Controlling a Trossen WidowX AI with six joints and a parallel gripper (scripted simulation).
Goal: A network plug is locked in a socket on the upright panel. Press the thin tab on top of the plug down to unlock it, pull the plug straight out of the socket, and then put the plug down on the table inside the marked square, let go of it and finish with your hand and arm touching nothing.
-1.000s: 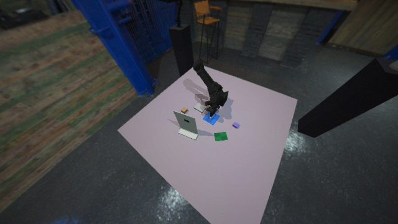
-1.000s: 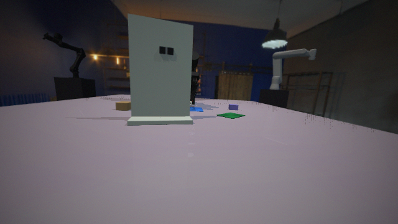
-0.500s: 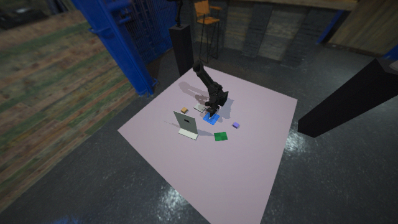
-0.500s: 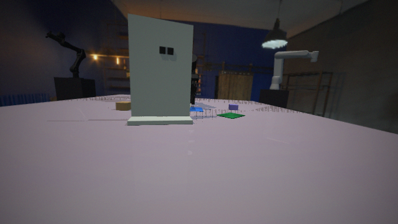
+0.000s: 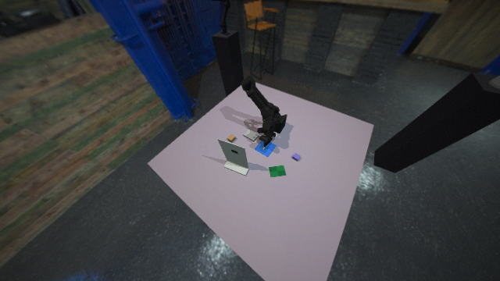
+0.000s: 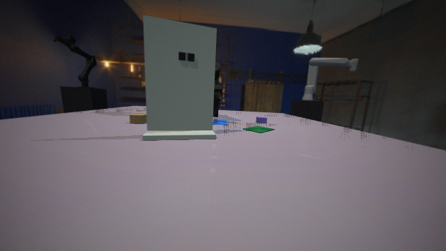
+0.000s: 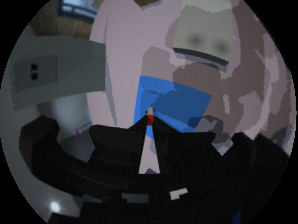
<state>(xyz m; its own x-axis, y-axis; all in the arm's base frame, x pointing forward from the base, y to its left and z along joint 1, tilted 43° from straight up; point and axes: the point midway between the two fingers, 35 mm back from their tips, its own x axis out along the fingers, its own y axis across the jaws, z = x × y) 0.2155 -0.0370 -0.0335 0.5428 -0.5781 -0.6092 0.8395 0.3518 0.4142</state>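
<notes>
The blue square is 1 cm behind my gripper tip and 2 cm below it. Also, from my gripper tip: pale grey block (6 cm behind, 15 cm to the right, 2 cm below); grey upright panel (22 cm ahead, 10 cm to the right, 10 cm above).
</notes>
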